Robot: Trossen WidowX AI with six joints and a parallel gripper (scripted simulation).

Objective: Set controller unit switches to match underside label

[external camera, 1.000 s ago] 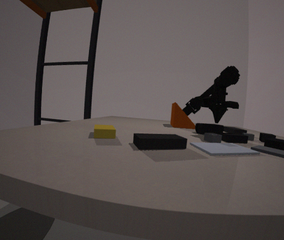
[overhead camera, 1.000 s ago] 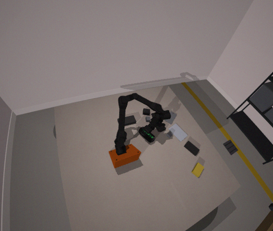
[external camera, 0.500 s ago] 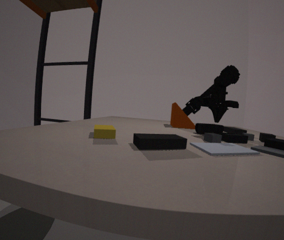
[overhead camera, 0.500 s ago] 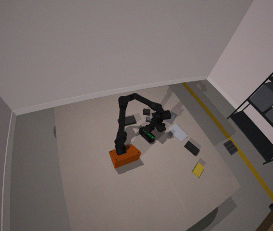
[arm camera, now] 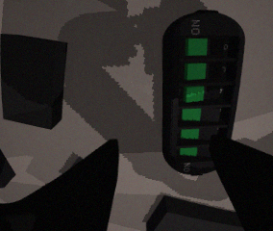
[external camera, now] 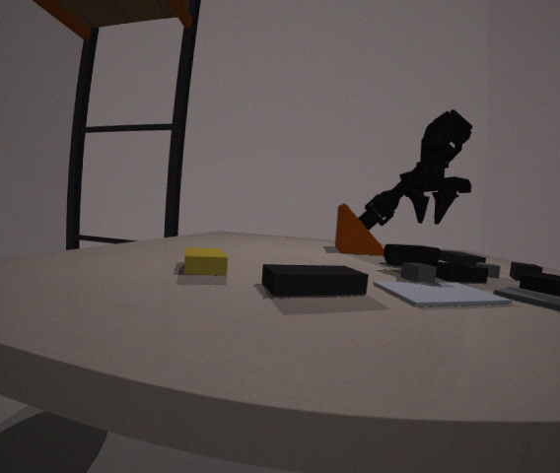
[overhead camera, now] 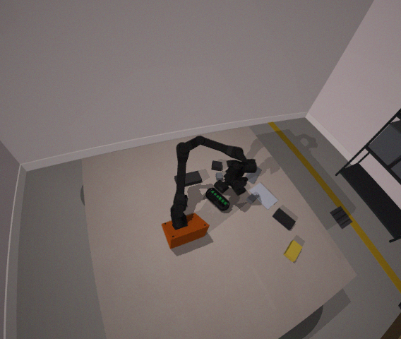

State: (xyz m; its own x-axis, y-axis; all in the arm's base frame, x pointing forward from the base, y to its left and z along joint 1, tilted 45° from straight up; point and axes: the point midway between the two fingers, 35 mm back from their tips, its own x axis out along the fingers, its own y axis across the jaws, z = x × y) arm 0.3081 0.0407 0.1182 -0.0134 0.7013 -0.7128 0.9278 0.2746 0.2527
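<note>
The small black block lies 120 mm ahead of my gripper tip, 90 mm below it and 20 mm to the left of it. Round my gripper tip: small grey block (170 mm ahead, 90 mm below, 80 mm to the right); then grey plate (290 mm ahead, 100 mm below, 90 mm to the left); then pale flat sheet (270 mm ahead, 100 mm below, 80 mm to the right).
</note>
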